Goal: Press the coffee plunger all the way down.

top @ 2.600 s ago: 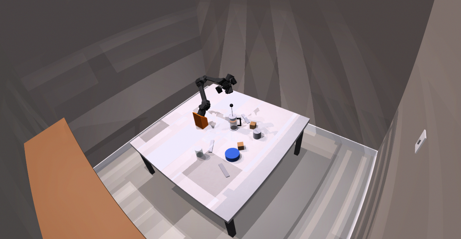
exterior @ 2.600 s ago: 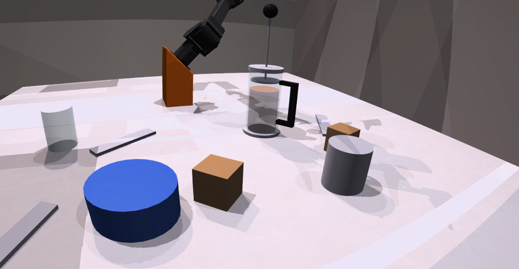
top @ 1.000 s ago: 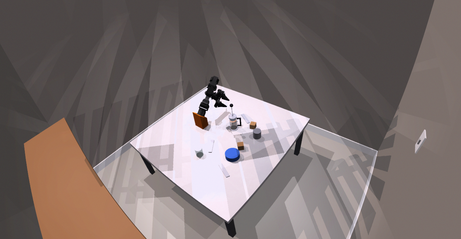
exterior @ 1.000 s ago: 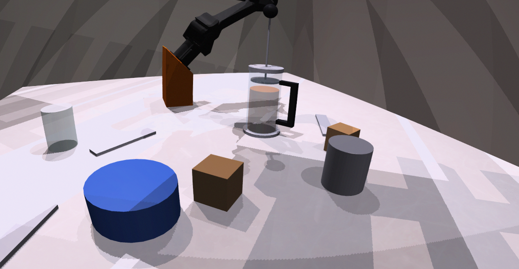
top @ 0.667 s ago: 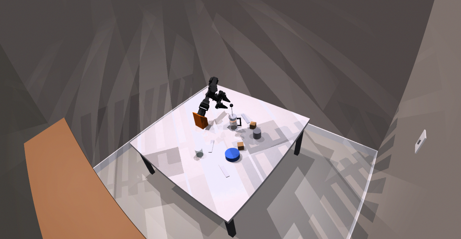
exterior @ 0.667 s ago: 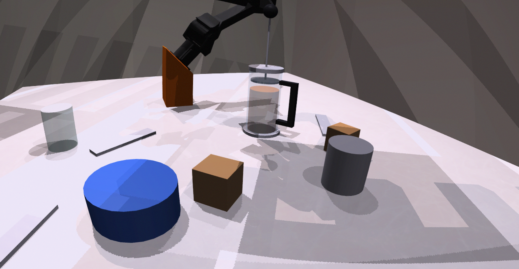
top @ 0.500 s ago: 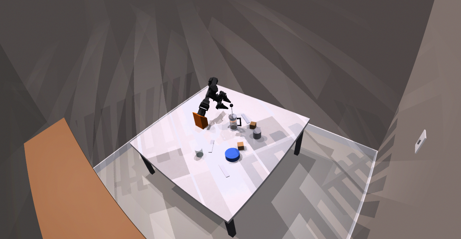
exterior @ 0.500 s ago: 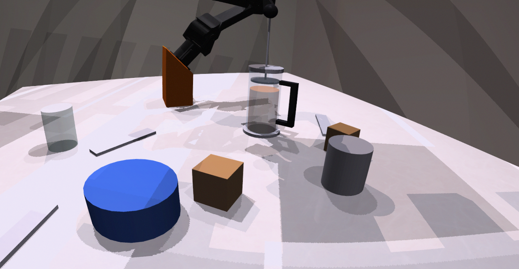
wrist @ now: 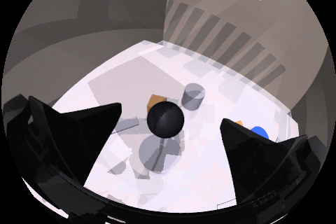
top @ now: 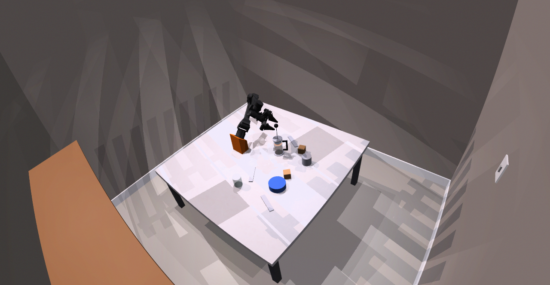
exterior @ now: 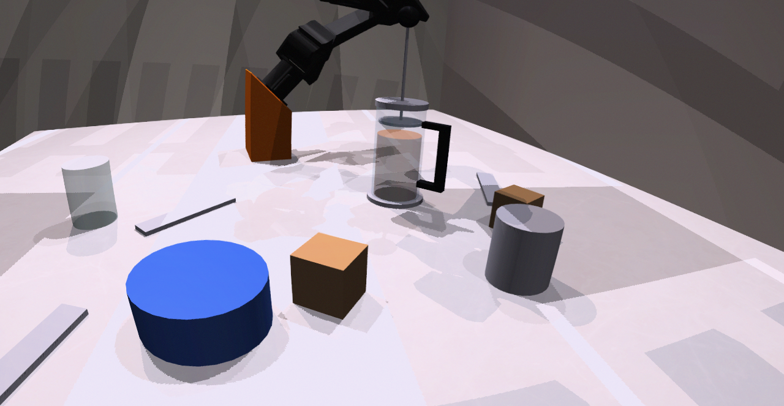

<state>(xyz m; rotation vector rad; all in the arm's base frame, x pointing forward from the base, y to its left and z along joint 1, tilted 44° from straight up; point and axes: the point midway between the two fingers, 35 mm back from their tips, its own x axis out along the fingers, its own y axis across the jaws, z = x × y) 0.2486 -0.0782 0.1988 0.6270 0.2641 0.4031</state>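
My gripper tip is 10 mm short of the glass coffee press, 10 mm to the right of it and 130 mm above it. Also, from my gripper tip: grey cylinder: 240 mm ahead, 10 mm to the right, 230 mm below; blue disc: 170 mm ahead, 310 mm to the right, 240 mm below.
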